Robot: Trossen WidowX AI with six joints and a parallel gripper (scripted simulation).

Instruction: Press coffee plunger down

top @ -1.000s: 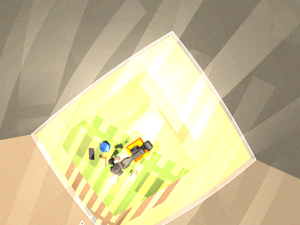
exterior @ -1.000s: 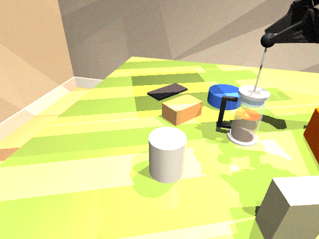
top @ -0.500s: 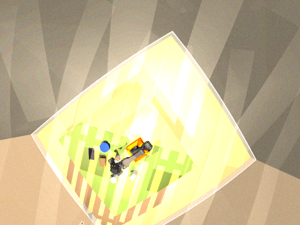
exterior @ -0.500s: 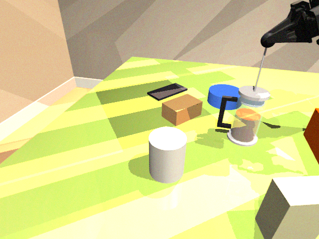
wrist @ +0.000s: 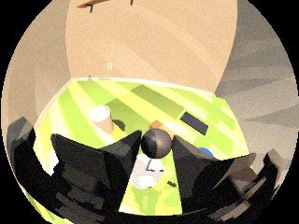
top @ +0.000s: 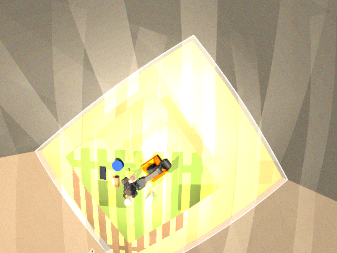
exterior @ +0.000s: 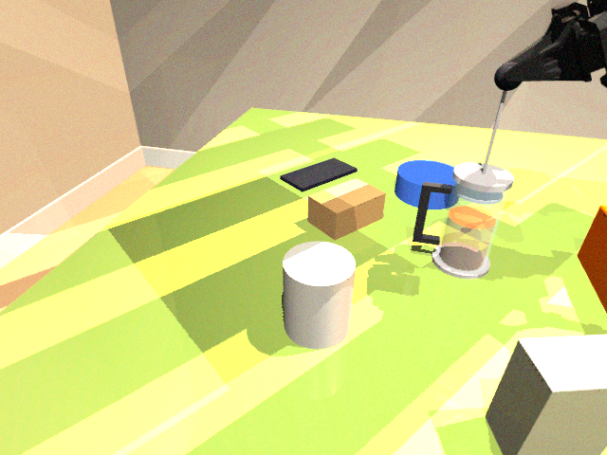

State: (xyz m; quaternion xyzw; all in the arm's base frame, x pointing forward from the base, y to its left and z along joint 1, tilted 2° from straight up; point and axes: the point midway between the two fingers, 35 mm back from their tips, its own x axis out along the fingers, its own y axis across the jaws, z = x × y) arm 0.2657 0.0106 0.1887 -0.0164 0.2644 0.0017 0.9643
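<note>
Now: gripper tip 10 mm short of the glass coffee press and 140 mm above it. The rest, counted from my gripper tip: pale box 70 mm behind, 260 mm to the left, 210 mm below; flat black slab 270 mm ahead, 220 mm to the right, 260 mm below; blue bowl 50 mm ahead, 200 mm to the right, 240 mm below.
</note>
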